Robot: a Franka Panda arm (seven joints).
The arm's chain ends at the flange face. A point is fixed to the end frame.
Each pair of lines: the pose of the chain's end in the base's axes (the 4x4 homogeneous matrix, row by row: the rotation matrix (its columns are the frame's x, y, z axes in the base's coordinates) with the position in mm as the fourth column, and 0 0 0 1 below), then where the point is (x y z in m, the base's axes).
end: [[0.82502 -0.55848 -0.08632 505.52], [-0.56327 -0.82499 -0.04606 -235.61], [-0.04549 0.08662 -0.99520 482.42], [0 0 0 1]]
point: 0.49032 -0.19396 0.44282
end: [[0.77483 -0.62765 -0.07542 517.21], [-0.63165 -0.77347 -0.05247 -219.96], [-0.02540 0.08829 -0.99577 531.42], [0 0 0 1]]
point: 0.50617 -0.17773 0.49107
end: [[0.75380 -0.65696 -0.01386 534.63], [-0.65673 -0.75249 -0.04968 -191.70], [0.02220 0.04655 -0.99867 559.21], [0 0 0 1]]
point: 0.52756 -0.14912 0.51834
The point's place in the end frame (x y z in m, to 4 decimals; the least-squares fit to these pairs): -0.0342 -0.0293 0.0388
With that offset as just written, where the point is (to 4 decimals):
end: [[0.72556 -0.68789 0.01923 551.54], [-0.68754 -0.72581 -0.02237 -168.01], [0.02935 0.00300 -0.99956 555.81], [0 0 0 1]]
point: 0.5476 -0.1241 0.5159
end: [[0.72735 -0.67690 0.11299 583.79], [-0.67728 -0.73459 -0.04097 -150.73], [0.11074 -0.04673 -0.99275 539.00], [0 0 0 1]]
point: 0.5831 -0.1076 0.4981
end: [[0.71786 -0.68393 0.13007 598.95], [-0.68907 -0.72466 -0.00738 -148.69], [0.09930 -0.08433 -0.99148 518.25], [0 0 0 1]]
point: 0.5995 -0.1042 0.4789
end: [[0.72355 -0.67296 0.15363 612.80], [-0.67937 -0.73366 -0.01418 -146.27], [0.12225 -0.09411 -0.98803 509.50], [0 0 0 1]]
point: 0.6137 -0.1021 0.4697
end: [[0.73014 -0.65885 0.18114 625.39], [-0.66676 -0.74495 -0.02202 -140.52], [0.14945 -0.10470 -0.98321 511.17], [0 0 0 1]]
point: 0.6268 -0.0967 0.4710
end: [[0.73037 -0.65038 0.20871 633.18], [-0.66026 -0.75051 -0.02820 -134.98], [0.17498 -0.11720 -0.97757 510.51], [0 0 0 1]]
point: 0.6354 -0.0915 0.4700
